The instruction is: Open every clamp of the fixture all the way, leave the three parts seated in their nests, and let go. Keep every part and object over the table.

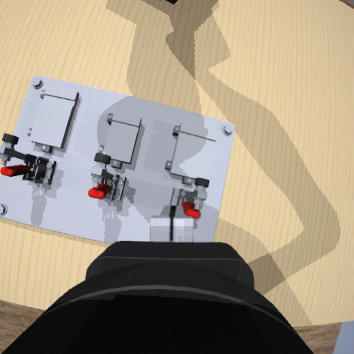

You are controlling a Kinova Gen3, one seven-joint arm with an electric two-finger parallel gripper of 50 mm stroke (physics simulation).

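Frame: origin at the arm's base, x ahead, y left, z up, level; metres.
Where they show: gripper, fingertip midpoint: (172, 217).
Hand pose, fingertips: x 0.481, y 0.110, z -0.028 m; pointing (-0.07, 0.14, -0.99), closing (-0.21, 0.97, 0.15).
Note:
After its pixels a point has its place.
The fixture plate (75, 212) @[x 0.520, y -0.014, z -0.165 m] carries three flat grey parts in nests: left (52, 120) @[x 0.395, y -0.078, z -0.148 m], middle (122, 141) @[x 0.403, y 0.033, z -0.138 m] and right (192, 156) @[x 0.398, y 0.137, z -0.143 m]. Below them are three clamps with red handles. The left clamp (37, 167) @[x 0.467, y -0.071, z -0.131 m] has its black tip out left, off its part. The middle clamp (105, 180) @[x 0.462, y 0.027, z -0.122 m] has its tip near its part's lower left corner. The right clamp (195, 196) @[x 0.458, y 0.134, z -0.061 m] has its tip by its part's lower right edge; how far each is open is hard to tell from above. My gripper (172, 217) @[x 0.481, y 0.110, z -0.028 m] is shut and empty, just left of the right clamp's red handle.
The plate lies on a light wood table (290, 65) @[x 0.143, y 0.309, z -0.179 m]. Bolt heads (38, 83) @[x 0.338, y -0.127, z -0.159 m] (227, 130) @[x 0.337, y 0.188, z -0.157 m] stand at the plate's corners. Shadows of the arm fall across table and plate. The table's edge and a darker brown floor (17, 322) show at the lower left.

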